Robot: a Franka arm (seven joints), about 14 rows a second.
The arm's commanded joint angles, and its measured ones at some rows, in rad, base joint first. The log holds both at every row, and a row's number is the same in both.
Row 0, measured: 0.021, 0.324, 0.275, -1.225, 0.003, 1.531, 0.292
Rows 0 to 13, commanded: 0.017, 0.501, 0.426, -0.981, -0.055, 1.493, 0.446; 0.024, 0.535, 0.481, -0.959, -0.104, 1.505, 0.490; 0.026, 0.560, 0.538, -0.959, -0.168, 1.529, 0.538; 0.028, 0.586, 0.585, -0.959, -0.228, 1.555, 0.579; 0.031, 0.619, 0.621, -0.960, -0.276, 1.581, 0.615; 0.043, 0.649, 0.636, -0.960, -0.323, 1.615, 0.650; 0.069, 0.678, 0.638, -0.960, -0.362, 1.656, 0.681; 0.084, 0.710, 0.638, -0.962, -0.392, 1.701, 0.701; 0.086, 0.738, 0.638, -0.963, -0.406, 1.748, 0.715; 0.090, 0.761, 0.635, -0.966, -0.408, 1.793, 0.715; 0.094, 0.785, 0.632, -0.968, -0.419, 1.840, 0.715; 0.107, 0.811, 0.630, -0.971, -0.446, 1.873, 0.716; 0.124, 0.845, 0.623, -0.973, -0.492, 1.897, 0.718; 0.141, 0.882, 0.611, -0.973, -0.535, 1.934, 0.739
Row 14, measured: 0.097, 0.807, 0.620, -1.029, -0.451, 1.892, 0.695
